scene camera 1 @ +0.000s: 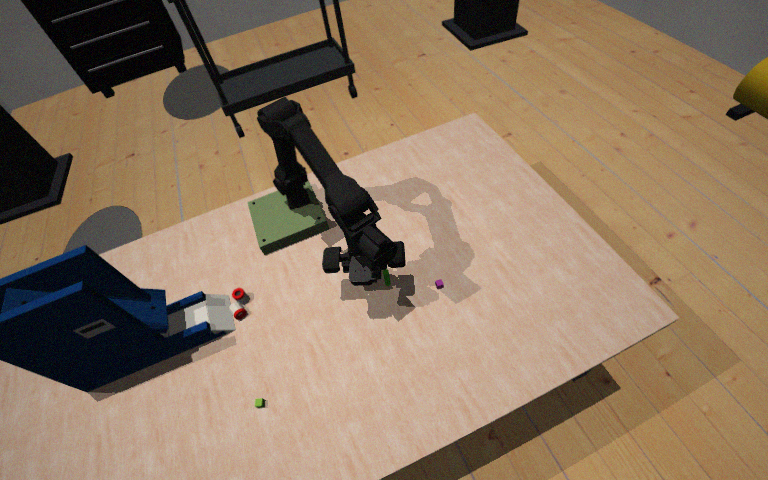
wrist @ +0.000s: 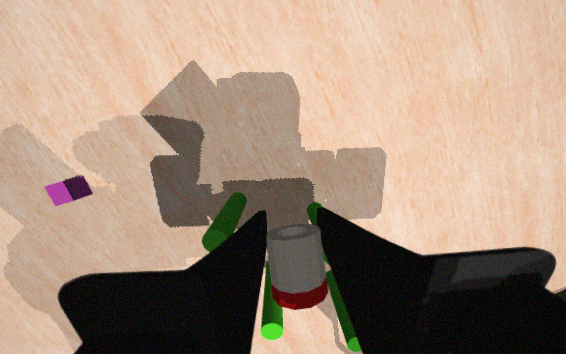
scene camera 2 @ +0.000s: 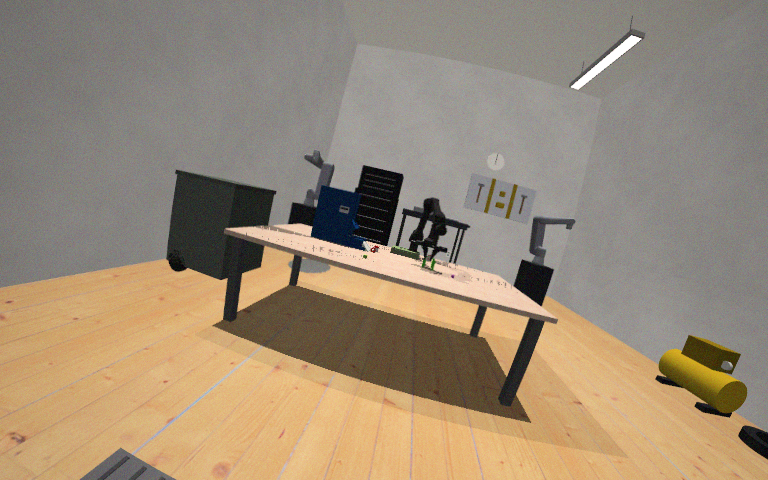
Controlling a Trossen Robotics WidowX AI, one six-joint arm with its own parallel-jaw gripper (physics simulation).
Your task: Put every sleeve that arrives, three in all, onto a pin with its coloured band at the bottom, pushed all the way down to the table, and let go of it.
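Several green pins [wrist: 225, 220] [scene camera 1: 386, 277] [scene camera 2: 432, 264] stand on the table. My gripper [wrist: 291, 216] [scene camera 1: 369, 274] is shut on a grey sleeve [wrist: 296, 260] with a red band. In the wrist view the sleeve's open grey end faces the top of the picture and its band the bottom; it looks tilted against the pins. It is above or among the pins; its exact height and any overlap with a pin cannot be told. Two more sleeves are by the chute's mouth: one sleeve [scene camera 1: 238, 289] shows its red end, the other sleeve [scene camera 1: 236, 306] leans or lies below it.
A blue feeder [scene camera 1: 50, 333] [scene camera 2: 334, 217] with a pale chute [scene camera 1: 218, 312] stands on the left of the table [scene camera 1: 351, 407]. A magenta cube [scene camera 1: 439, 284] [wrist: 60, 193] lies near the pins, a light green cube [scene camera 1: 259, 403] farther away. The arm's green base plate [scene camera 1: 283, 226] is behind.
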